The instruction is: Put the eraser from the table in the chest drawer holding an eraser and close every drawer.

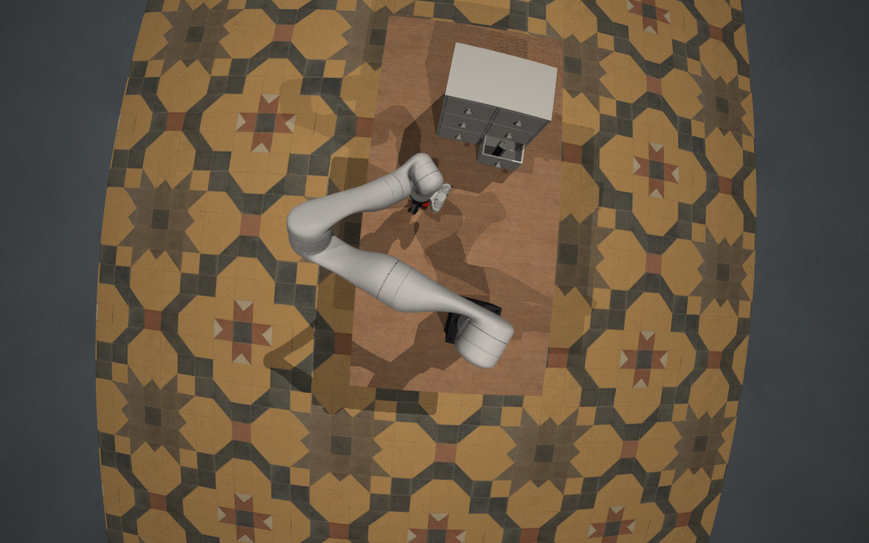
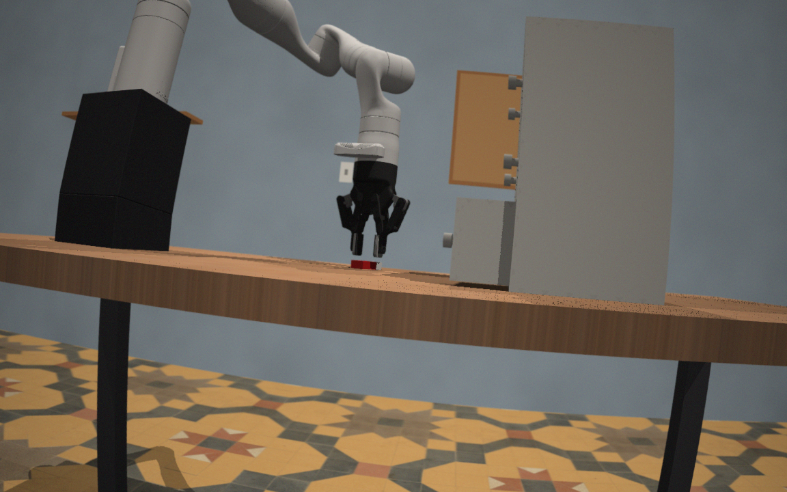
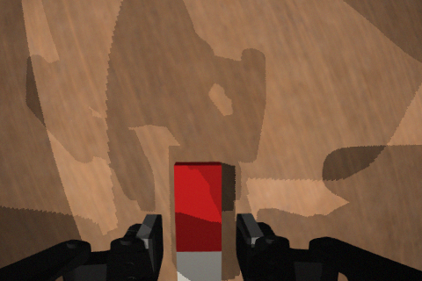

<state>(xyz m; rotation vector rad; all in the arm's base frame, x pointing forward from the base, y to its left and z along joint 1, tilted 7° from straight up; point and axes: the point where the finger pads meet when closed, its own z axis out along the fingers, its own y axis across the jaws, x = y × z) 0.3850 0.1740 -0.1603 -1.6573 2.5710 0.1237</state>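
The white eraser lies 30 mm below my hand and 10 mm to the left of it. The rest, counted from my hand: dark block 270 mm to the right, 200 mm ahead, 20 mm below.
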